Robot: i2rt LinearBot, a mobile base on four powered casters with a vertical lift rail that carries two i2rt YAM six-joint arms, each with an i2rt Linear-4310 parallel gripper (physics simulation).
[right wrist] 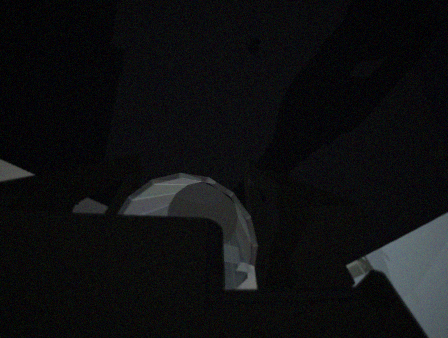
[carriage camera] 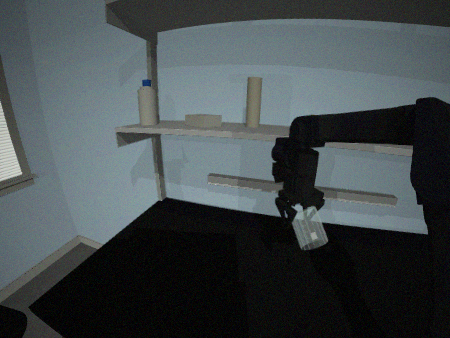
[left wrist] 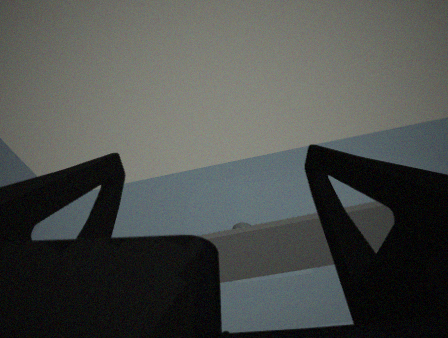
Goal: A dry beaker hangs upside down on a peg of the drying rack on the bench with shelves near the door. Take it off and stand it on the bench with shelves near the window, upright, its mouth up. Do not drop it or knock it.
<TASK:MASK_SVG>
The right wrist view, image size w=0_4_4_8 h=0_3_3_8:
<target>right gripper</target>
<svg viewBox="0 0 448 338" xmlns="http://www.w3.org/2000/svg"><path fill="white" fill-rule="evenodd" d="M0 182L0 338L428 338L383 272L371 270L353 287L355 281L345 262L373 226L372 218L361 205L355 201L275 172L251 159L246 160L244 188L246 208L251 216L258 244L255 262L257 289L225 289L223 230L214 220L203 217L117 214L127 197L138 190L142 176L139 154ZM259 190L278 210L279 225L276 233L265 212ZM123 179L114 199L104 214L72 213L78 202Z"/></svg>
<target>clear glass beaker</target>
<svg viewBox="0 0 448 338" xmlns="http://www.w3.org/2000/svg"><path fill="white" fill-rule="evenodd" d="M127 197L117 214L203 217L217 222L223 230L225 289L246 289L254 276L258 244L251 216L234 192L209 177L176 173L151 179Z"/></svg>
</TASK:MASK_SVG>
